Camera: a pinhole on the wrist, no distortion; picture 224 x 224 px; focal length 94.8 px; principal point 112.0 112.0 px. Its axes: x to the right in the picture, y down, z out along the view. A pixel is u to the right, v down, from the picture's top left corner.
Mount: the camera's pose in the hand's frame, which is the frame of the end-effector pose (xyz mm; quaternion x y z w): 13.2 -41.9 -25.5 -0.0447 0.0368 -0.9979 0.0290
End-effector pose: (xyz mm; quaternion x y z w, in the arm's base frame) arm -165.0 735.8 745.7 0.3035 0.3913 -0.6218 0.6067
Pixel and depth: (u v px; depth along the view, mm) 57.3 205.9 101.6
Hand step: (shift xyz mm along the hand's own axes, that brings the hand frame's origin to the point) 86.3 -145.7 62.7
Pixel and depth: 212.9 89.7 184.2
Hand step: -167.3 -23.8 177.8
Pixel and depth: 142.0 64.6 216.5
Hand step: -41.1 46.3 203.7
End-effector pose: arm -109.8 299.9 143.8 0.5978 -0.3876 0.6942 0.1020
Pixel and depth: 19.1 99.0 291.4
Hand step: 321.6 -5.3 242.1
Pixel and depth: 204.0 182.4 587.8
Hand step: -476.5 -553.0 574.8
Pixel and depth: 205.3 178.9 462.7
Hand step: -379.5 -427.6 448.9
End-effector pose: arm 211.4 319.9 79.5 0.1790 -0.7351 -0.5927 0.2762
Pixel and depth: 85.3 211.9 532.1
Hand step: 241.4 -628.7 447.3
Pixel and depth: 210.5 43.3 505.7
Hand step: -483.1 255.0 550.4
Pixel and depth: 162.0 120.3 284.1
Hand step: -108.5 -96.0 267.9
